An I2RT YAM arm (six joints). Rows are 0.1 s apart.
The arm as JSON. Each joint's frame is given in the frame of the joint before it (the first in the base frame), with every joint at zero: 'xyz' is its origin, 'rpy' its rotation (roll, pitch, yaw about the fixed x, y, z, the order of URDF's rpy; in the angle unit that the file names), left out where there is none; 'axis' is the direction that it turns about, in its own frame. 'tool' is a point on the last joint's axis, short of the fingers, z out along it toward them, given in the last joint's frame.
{
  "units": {
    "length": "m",
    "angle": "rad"
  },
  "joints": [
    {
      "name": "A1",
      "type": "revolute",
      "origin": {
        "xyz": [
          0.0,
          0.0,
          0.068
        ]
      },
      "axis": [
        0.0,
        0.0,
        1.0
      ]
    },
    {
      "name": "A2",
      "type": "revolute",
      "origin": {
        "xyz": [
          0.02,
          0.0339,
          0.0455
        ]
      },
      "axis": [
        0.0,
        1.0,
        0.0
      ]
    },
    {
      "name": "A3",
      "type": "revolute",
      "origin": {
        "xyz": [
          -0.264,
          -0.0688,
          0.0
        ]
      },
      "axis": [
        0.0,
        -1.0,
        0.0
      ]
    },
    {
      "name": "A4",
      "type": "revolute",
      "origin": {
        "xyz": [
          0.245,
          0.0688,
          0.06
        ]
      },
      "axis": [
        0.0,
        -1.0,
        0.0
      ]
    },
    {
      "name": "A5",
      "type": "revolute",
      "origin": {
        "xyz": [
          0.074,
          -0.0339,
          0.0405
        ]
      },
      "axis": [
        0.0,
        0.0,
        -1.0
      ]
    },
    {
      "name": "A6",
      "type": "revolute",
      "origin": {
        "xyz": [
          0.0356,
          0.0,
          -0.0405
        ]
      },
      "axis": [
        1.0,
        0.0,
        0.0
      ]
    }
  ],
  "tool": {
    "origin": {
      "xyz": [
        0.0,
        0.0,
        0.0
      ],
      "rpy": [
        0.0,
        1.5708,
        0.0
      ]
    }
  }
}
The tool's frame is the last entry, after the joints.
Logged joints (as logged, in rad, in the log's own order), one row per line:
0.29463 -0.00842 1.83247 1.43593 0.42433 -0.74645
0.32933 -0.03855 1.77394 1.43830 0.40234 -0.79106
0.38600 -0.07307 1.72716 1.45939 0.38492 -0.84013
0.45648 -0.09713 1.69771 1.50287 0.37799 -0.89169
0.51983 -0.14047 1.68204 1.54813 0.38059 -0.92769
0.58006 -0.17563 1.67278 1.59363 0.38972 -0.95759
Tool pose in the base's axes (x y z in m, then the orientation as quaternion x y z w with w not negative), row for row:
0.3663 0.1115 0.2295 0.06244 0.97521 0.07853 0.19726
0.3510 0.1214 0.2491 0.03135 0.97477 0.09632 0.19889
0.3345 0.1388 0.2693 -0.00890 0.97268 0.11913 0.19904
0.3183 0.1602 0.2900 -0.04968 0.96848 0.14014 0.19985
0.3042 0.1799 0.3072 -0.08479 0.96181 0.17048 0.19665
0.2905 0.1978 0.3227 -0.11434 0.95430 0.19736 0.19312
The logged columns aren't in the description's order. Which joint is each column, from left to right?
Columns, left to right: A1, A5, A2, A3, A6, A4.
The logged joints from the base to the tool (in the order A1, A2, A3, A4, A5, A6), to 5 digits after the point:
0.29463 1.83247 1.43593 -0.74645 -0.00842 0.42433
0.32933 1.77394 1.43830 -0.79106 -0.03855 0.40234
0.38600 1.72716 1.45939 -0.84013 -0.07307 0.38492
0.45648 1.69771 1.50287 -0.89169 -0.09713 0.37799
0.51983 1.68204 1.54813 -0.92769 -0.14047 0.38059
0.58006 1.67278 1.59363 -0.95759 -0.17563 0.38972

